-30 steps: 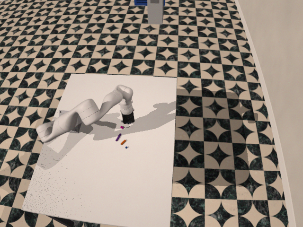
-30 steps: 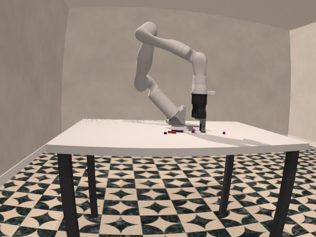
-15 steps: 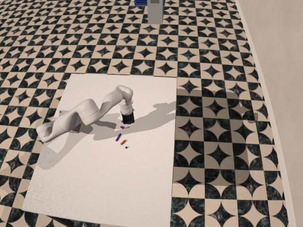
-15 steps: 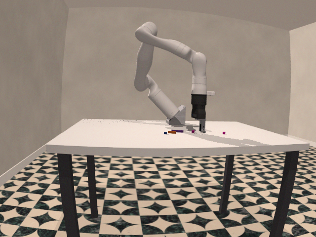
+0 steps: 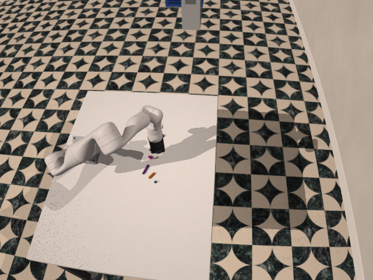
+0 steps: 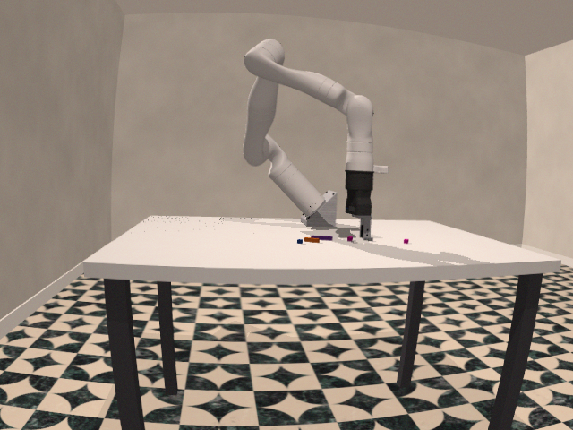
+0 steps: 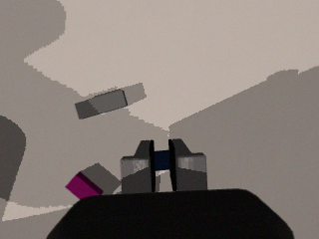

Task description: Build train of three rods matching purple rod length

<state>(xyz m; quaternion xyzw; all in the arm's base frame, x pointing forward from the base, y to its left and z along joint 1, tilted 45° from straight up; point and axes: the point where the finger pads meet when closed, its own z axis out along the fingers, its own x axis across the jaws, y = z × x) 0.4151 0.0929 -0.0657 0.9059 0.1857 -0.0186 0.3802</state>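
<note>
Now: the grey rod 50 mm behind my hand, 20 mm to the left of it and 30 mm below it. The rest, counted from my hand: purple rod 40 mm behind, 120 mm to the right, 30 mm below; then orange rod 140 mm to the right, 30 mm below.
</note>
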